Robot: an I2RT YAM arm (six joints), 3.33 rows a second.
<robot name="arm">
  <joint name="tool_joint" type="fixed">
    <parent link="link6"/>
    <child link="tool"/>
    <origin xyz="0 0 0" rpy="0 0 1.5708"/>
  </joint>
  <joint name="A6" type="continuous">
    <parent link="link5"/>
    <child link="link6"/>
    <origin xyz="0.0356 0 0.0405" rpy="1.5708 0 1.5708"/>
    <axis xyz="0 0 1"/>
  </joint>
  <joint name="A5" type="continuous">
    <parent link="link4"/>
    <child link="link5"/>
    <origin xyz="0.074 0.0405 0.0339" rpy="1.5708 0 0"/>
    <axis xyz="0 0 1"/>
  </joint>
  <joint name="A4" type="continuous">
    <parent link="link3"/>
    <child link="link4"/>
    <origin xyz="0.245 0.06 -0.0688"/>
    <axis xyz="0 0 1"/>
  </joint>
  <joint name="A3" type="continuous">
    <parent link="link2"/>
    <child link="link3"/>
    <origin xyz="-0.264 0 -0.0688" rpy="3.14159 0 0"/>
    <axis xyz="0 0 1"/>
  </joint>
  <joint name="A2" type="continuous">
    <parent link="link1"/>
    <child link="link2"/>
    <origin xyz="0.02 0.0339 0.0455" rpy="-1.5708 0 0"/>
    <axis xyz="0 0 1"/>
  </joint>
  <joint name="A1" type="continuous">
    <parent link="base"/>
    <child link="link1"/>
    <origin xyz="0 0 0.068"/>
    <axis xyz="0 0 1"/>
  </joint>
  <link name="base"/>
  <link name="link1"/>
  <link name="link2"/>
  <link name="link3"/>
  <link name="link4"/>
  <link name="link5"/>
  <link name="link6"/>
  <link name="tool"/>
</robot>
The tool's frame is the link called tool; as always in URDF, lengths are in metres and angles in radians. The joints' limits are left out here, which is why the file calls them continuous.
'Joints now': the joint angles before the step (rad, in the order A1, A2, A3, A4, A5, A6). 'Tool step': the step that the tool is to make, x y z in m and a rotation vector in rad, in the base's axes. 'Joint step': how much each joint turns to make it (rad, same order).
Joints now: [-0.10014 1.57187 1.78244 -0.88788 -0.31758 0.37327]
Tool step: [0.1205 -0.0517 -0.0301 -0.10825 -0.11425 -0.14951]
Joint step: [-0.07782 0.43259 0.36490 0.18709 0.11139 -0.03395]
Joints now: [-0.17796 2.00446 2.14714 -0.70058 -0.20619 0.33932]
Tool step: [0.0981 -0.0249 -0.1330 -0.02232 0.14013 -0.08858]
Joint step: [-0.00688 0.46287 0.27145 0.05904 0.09384 0.00953]
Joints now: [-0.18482 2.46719 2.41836 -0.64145 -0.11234 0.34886]
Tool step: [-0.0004 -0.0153 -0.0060 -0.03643 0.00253 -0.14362]
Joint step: [-0.01941 0.00530 -0.01636 0.02892 0.11905 0.05077]
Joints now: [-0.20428 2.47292 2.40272 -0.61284 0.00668 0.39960]
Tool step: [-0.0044 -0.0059 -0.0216 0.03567 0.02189 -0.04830]
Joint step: [-0.01140 -0.02373 -0.11965 0.06655 0.00880 0.04695]
